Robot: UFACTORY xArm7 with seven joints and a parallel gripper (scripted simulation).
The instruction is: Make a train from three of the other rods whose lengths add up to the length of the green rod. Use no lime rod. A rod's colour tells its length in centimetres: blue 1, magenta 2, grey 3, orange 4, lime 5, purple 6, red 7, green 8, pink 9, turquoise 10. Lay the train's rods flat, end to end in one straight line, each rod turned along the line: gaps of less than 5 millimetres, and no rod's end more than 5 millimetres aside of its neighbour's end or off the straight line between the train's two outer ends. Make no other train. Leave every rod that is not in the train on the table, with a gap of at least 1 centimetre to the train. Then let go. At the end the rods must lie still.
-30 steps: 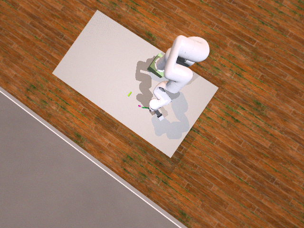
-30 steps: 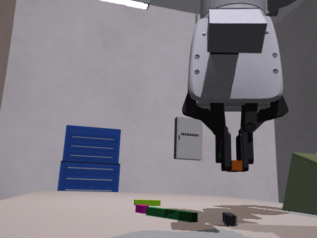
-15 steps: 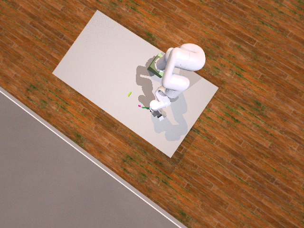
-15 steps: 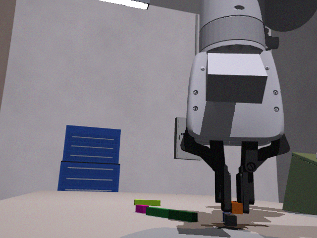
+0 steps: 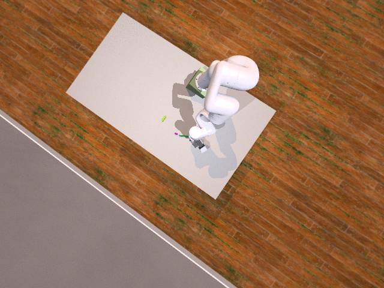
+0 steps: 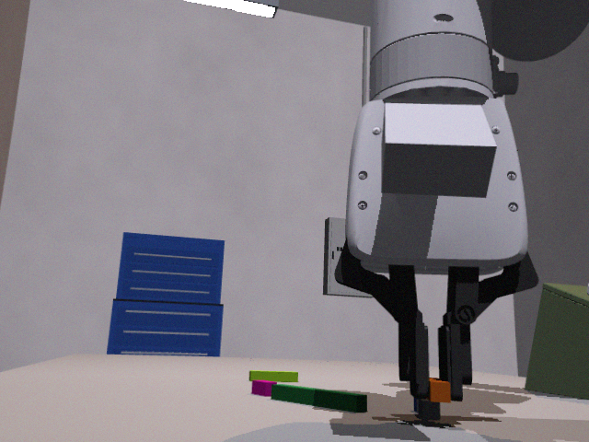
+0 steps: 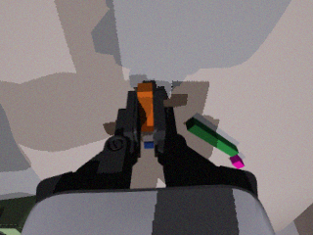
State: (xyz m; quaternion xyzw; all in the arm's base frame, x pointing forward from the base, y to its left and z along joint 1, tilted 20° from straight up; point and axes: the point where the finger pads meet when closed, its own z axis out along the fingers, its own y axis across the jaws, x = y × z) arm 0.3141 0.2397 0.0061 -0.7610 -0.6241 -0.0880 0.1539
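Now: hand 20 mm above the orange rod. Also, from my hand: grey rod (40 mm to the right, 30 mm below, 10 mm behind); then blue rod (60 mm to the right, 30 mm below, 10 mm behind); then green rod (70 mm to the right, 60 mm ahead, 30 mm below).
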